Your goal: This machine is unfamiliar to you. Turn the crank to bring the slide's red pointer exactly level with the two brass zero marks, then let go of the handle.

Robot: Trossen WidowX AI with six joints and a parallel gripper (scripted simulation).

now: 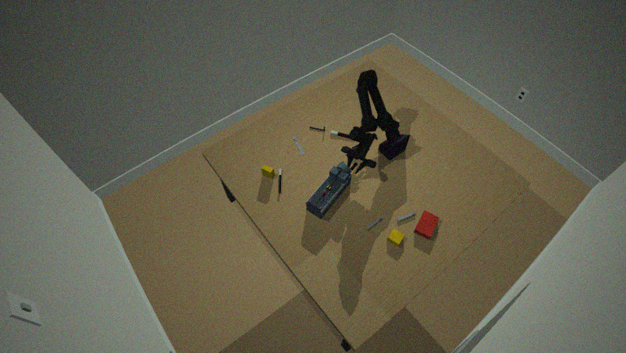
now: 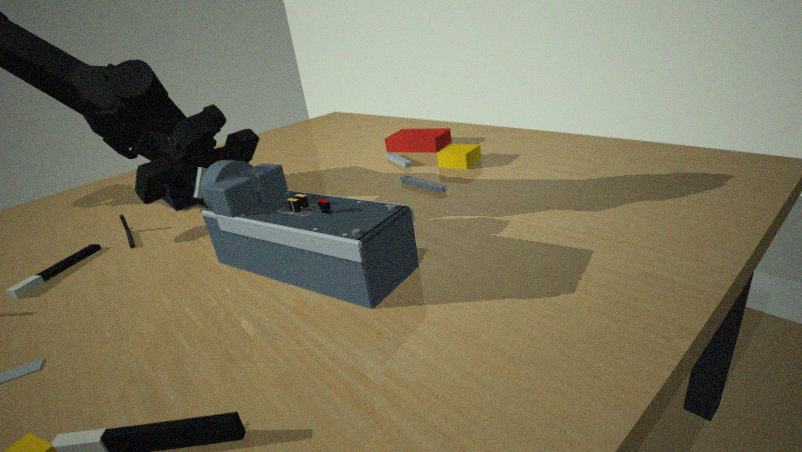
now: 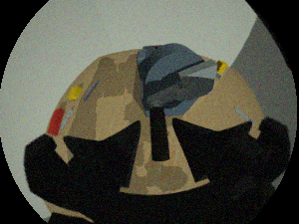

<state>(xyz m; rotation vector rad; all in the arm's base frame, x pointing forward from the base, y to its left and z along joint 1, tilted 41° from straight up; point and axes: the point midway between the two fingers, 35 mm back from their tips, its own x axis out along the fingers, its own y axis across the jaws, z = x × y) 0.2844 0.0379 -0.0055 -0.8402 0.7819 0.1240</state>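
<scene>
Right now my gripper tip is 2 cm below the dark crank handle, 2 cm past it and 1 cm to the left of it. Also, from my gripper tip: red pointer: 20 cm ahead, 6 cm to the left, 3 cm above; then red block: 43 cm to the left, 16 cm behind, 4 cm below; then grey bar: 33 cm to the right, 13 cm ahead, 5 cm below.
</scene>
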